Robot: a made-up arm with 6 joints.
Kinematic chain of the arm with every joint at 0, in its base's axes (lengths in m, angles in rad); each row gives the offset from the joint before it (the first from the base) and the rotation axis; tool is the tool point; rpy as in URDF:
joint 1: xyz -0.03 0 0.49 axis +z
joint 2: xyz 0 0 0 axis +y
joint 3: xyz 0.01 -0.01 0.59 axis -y
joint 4: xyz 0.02 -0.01 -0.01 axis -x
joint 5: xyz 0.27 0 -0.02 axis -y
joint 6: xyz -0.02 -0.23 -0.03 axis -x
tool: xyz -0.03 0.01 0 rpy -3.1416 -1.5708 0
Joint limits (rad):
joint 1: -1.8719..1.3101
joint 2: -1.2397..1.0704
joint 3: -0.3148..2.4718
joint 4: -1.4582..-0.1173
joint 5: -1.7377..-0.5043
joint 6: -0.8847..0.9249
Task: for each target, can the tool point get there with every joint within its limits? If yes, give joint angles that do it. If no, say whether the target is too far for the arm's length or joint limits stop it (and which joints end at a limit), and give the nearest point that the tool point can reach.
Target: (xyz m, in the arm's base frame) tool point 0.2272 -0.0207 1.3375
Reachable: yes | joints 0.9449 0.1026 1.8316 -0.5202 -1.2258 -0.3820
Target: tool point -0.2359 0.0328 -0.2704
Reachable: no: joint limits stop it (at a limit: joint 1, joint 2, joint 4, joint 5, joint 6) | nearest point -0.2136 -0.3286 0.4405 | short by 0.798 m
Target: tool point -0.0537 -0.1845 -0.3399
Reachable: no: joint limits stop it (at a limit: joint 2, joint 4, joint 5, joint 6) | nearest point -0.0841 -0.4208 0.4215 | short by 0.798 m
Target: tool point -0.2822 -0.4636 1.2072
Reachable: yes | joints 0.6860 -0.7262 1.7227 -0.7450 -1.4368 0.1097
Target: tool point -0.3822 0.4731 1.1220
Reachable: yes | joints -1.3435 -0.8806 1.2663 -0.3483 -1.5119 -0.1331
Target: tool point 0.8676 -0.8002 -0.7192
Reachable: no: too far | nearest point 0.4738 -0.4491 0.4376 | short by 1.271 m
